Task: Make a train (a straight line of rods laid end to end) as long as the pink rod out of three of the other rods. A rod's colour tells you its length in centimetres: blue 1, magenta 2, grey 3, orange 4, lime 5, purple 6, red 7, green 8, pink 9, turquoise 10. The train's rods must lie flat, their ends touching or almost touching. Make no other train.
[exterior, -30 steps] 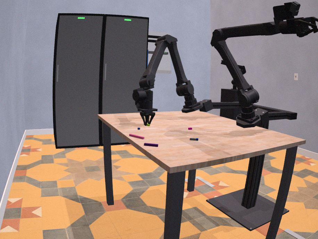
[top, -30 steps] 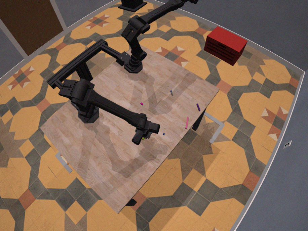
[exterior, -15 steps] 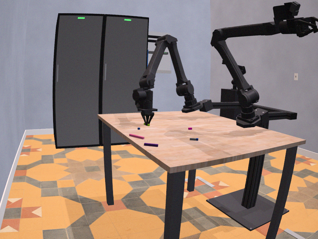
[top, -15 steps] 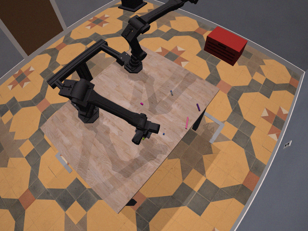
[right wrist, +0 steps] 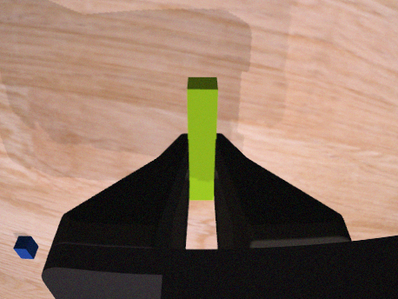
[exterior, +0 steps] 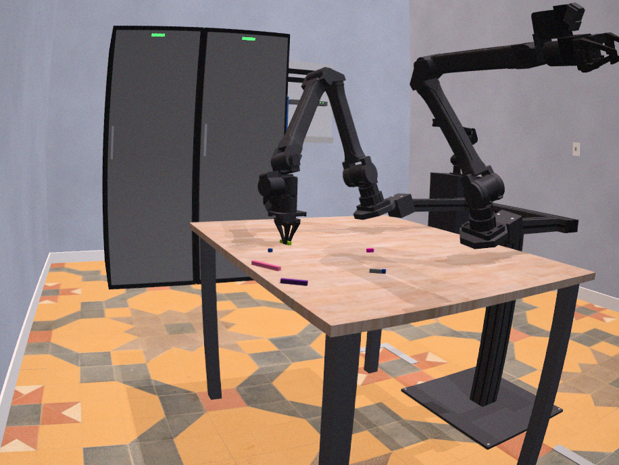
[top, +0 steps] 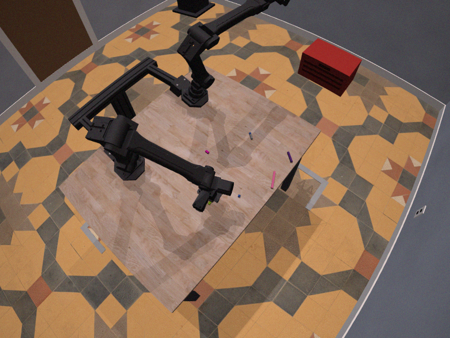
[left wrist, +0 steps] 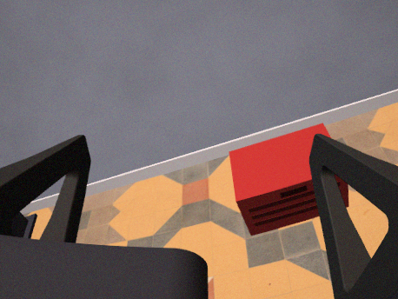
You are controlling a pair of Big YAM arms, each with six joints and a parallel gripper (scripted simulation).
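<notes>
My right hand is 3 cm past the grey rod and 40 cm to the right of it. Also, from my right hand: lime rod: 1 cm to the right.
</notes>
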